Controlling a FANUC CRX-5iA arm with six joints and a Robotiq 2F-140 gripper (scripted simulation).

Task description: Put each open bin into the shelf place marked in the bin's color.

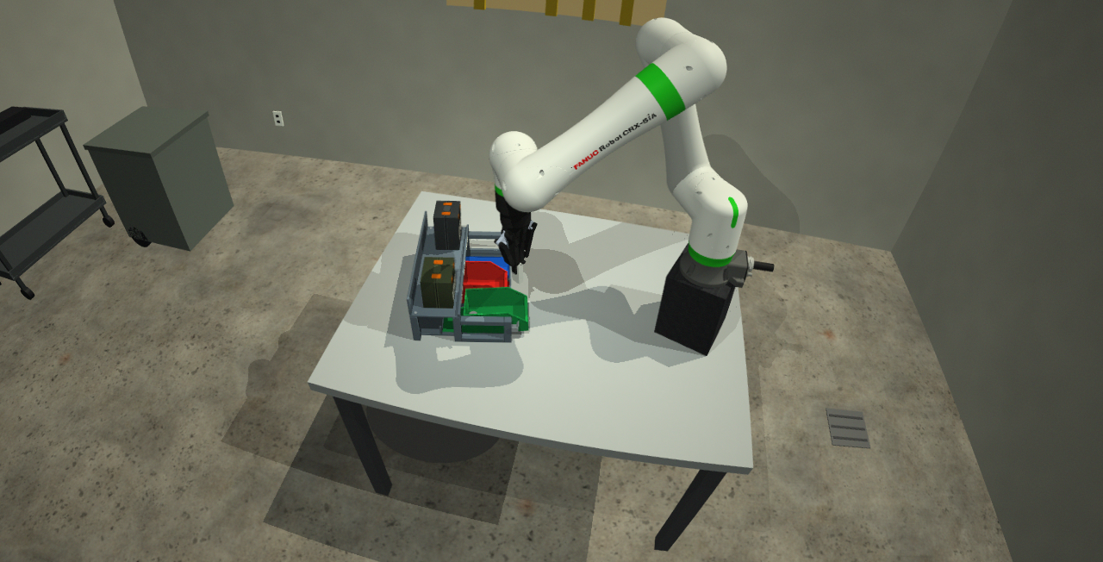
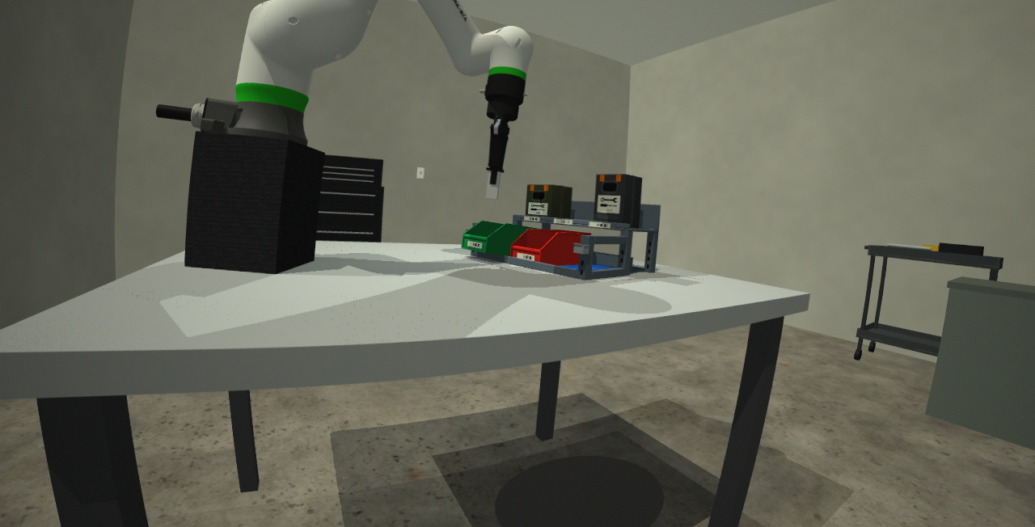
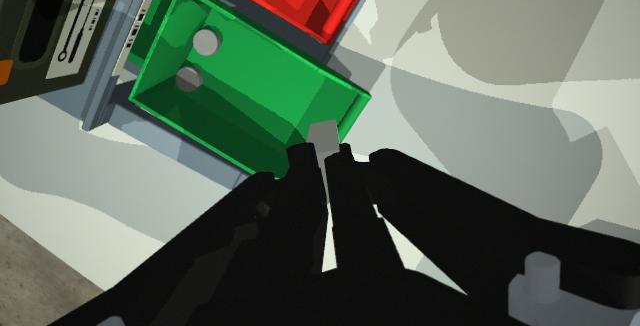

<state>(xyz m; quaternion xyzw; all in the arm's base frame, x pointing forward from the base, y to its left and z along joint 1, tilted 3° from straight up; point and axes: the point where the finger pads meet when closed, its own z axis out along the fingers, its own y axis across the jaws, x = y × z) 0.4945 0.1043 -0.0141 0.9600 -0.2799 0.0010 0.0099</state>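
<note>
Right now my hand is 13 cm above the green bin, 5 cm short of it and 3 cm to the right of it. The rest, counted from my hand: red bin (14 cm below, 13 cm ahead, 7 cm to the right).
</note>
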